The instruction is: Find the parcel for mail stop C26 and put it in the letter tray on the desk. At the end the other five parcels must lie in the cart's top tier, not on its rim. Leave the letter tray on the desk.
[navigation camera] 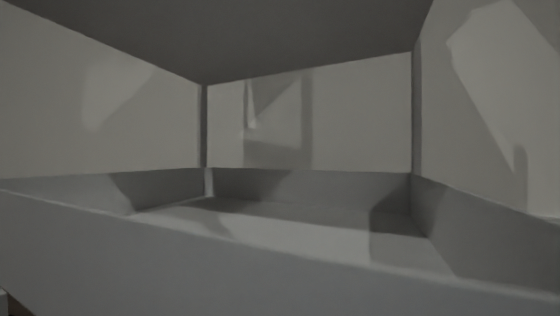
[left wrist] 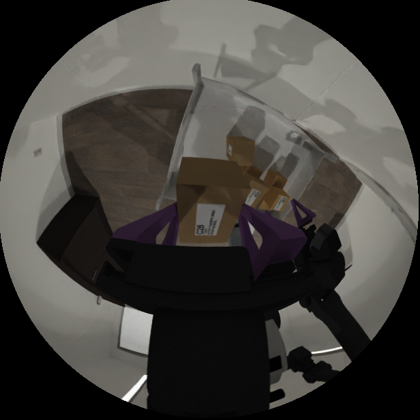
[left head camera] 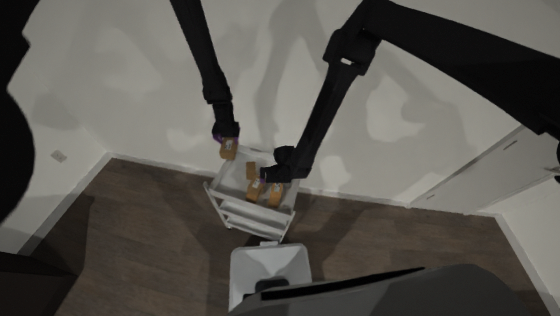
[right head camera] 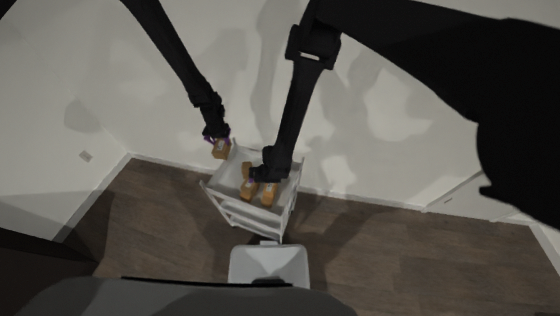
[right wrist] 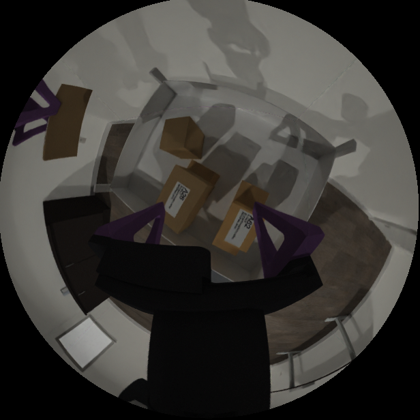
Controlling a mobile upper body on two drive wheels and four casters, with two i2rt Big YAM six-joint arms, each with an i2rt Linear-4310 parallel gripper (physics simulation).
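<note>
My left gripper is shut on a brown parcel, above the cart's left edge; its label looks like C28, last character unclear. My right gripper is open above the cart. In the top tier lie several parcels: one labelled A28, one labelled A82, and one with no label facing the right wrist camera. Further brown pieces partly hide behind the labelled two. The letter tray cannot be made out.
A dark cabinet-like piece of furniture stands to the left. The robot's light grey base is in front of the cart. A wall runs behind the cart. A grey cart tier fills the navigation view's lower part.
</note>
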